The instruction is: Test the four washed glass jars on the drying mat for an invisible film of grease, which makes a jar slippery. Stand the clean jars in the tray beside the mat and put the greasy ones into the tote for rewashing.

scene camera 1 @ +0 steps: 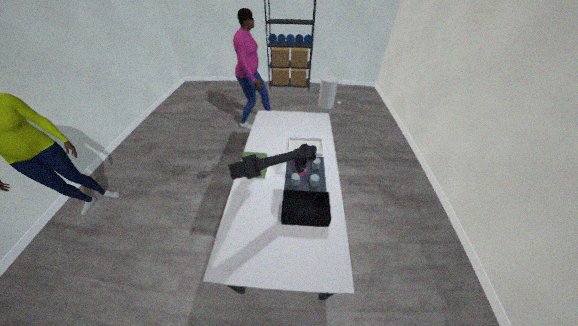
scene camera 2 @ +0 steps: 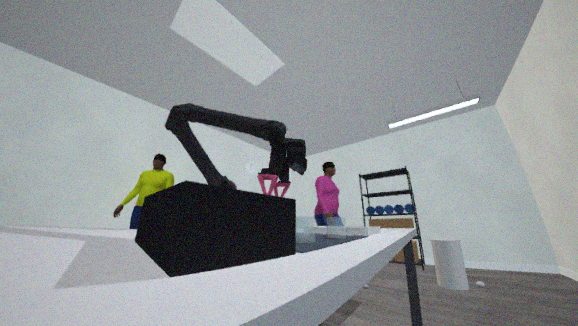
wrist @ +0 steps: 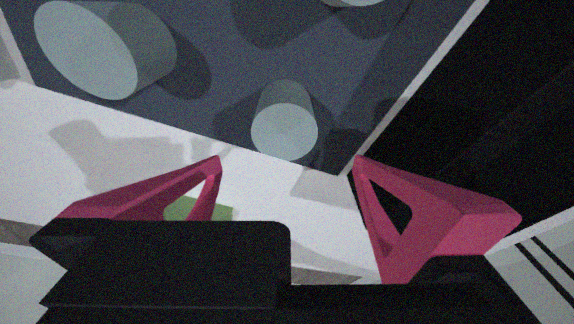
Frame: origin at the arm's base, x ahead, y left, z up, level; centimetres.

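Where they show: gripper, between the fingertips: (scene camera 1: 297,171) (wrist: 287,162).
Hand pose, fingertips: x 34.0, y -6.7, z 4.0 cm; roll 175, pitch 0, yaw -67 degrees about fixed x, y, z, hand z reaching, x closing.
Observation:
Things, the pixels of their top centre, and the offset from my fingertips. Level surfaces: height alone.
- dark drying mat, height of its surface: dz -12.1 cm
- back right jar, centre of its top: (scene camera 2: 335,217) (scene camera 1: 316,160) dx +13.8, dy +17.6, dz -5.3 cm
- front left jar, centre of its top: (wrist: 284,135) (scene camera 1: 295,176) dx -1.0, dy -0.2, dz -5.3 cm
- front right jar, centre of its top: (scene camera 2: 303,216) (scene camera 1: 314,177) dx +12.7, dy +0.3, dz -5.3 cm
- large jar, centre of its top: (wrist: 89,57) dx -0.4, dy +15.7, dz -5.3 cm
- black tote, centre of its top: (wrist: 550,169) (scene camera 2: 211,198) (scene camera 1: 306,204) dx +7.1, dy -24.0, dz -2.4 cm
- white tray, centre of its top: (scene camera 2: 341,226) (scene camera 1: 305,145) dx +5.0, dy +39.9, dz -9.4 cm
Pale, upright jars stand on the dark drying mat (scene camera 1: 305,186) (scene camera 2: 322,243) (wrist: 310,60). Three show in scene camera 1: a back right jar (scene camera 1: 316,164), a front left jar (scene camera 1: 295,179) and a front right jar (scene camera 1: 314,180); the arm covers the area beside the back right one. The wrist view shows a large jar (wrist: 85,50) at upper left, a smaller jar (wrist: 284,131) near the middle and part of another (wrist: 355,2) at the top edge. My gripper (scene camera 1: 302,171) (scene camera 2: 276,195) (wrist: 287,162) is open and empty above the mat. No grease can be seen.
The black tote (scene camera 1: 306,207) (scene camera 2: 215,230) (wrist: 480,140) adjoins the mat's near end. The white tray (scene camera 1: 305,139) (scene camera 2: 355,231) is at the far end. A green patch (scene camera 1: 261,159) (wrist: 223,213) lies by the arm's base. Two people stand beyond the table.

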